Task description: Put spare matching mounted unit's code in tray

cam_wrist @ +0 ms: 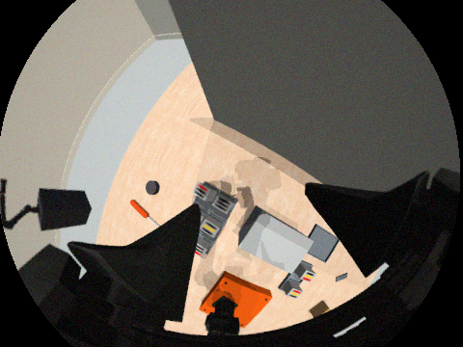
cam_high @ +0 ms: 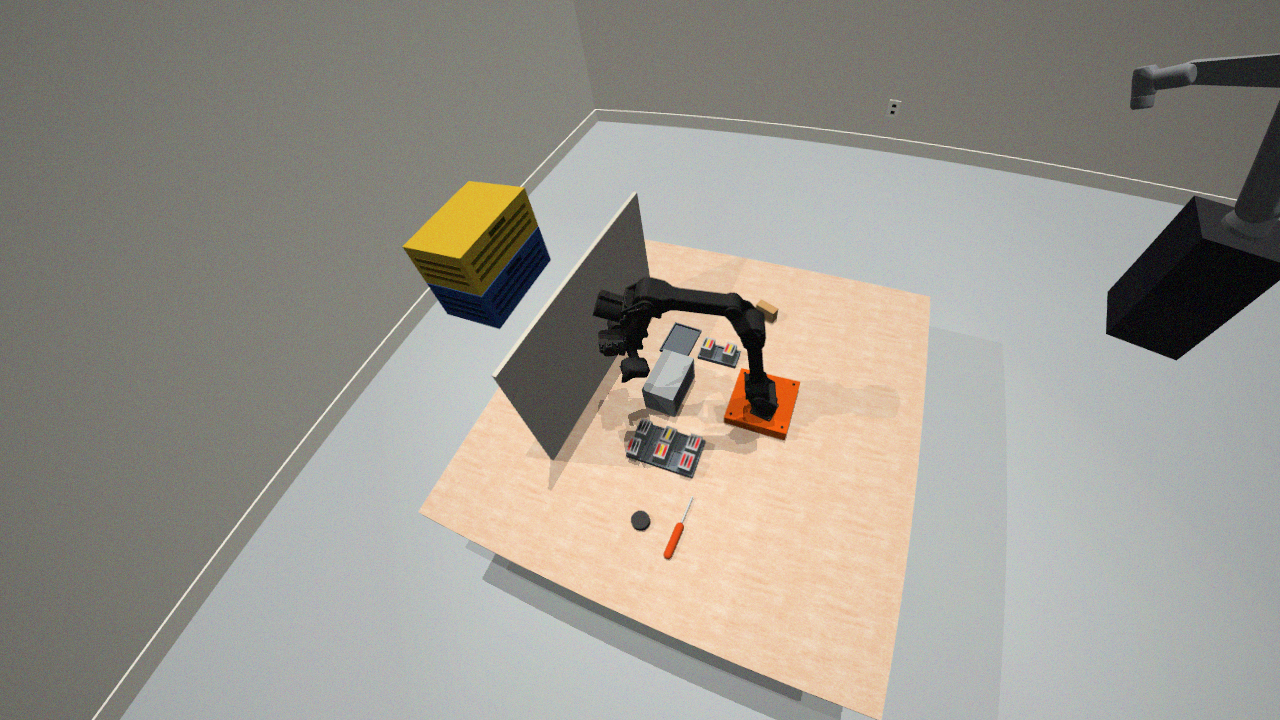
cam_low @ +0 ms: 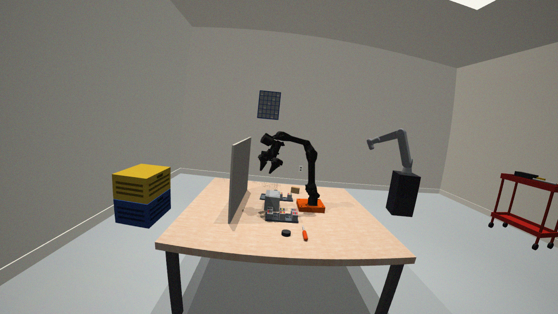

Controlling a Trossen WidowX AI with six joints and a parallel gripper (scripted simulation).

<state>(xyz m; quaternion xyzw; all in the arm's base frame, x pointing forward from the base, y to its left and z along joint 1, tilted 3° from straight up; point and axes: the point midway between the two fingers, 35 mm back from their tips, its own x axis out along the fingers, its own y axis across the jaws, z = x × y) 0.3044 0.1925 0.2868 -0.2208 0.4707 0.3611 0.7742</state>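
My gripper tip is now 21 cm past the grey spare, 1 cm to the left of it and 23 cm above it. The rest, counted from my gripper tip: flat grey tray (3 cm ahead, 33 cm to the right, 27 cm below); then tall grey panel (19 cm ahead, 11 cm to the right, 5 cm below); then grey mounted unit (4 cm behind, 13 cm to the right, 22 cm below).
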